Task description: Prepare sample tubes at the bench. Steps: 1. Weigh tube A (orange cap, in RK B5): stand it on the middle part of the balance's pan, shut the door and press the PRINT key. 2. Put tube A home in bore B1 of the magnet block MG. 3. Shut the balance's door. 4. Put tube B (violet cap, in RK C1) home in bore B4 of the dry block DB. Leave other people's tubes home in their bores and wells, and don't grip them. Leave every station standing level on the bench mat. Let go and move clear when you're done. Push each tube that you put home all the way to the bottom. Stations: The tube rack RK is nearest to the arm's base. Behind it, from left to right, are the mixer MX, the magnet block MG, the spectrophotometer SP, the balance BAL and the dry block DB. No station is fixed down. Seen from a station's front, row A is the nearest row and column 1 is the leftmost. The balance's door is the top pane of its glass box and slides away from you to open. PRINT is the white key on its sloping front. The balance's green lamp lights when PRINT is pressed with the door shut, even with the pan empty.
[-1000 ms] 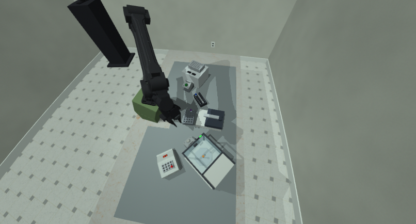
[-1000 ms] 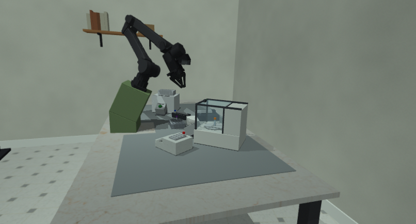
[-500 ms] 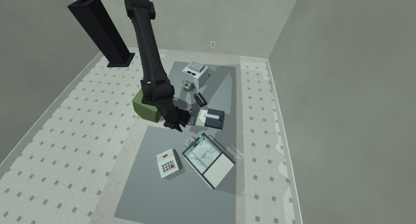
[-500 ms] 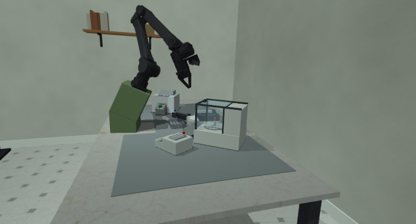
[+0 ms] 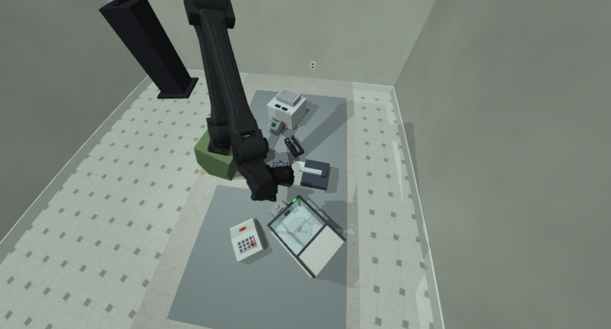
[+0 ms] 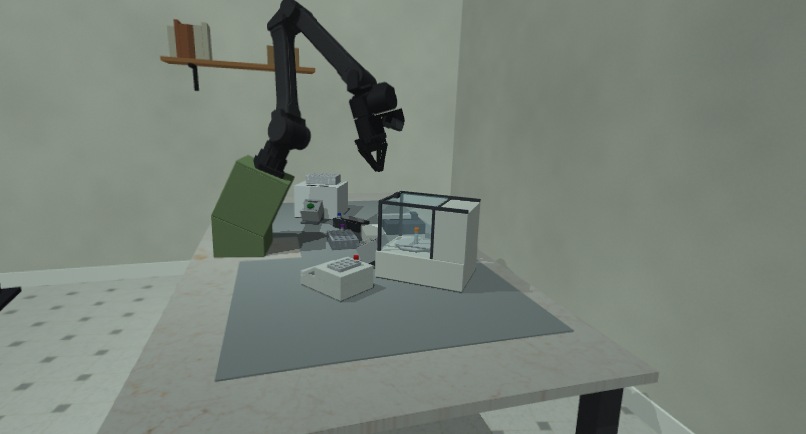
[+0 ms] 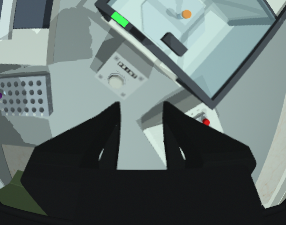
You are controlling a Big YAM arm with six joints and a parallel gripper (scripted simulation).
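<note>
Now: hand 70 mm above the balance door, 60 mm to the left of it and 60 mm short of it. Round my hand: red-capped tube: 220 mm below, 140 mm to the right, 110 mm behind; then balance pan: 210 mm below, 80 mm to the right, 80 mm ahead; then dry block DB: 250 mm below, 150 mm behind, 110 mm to the right.
</note>
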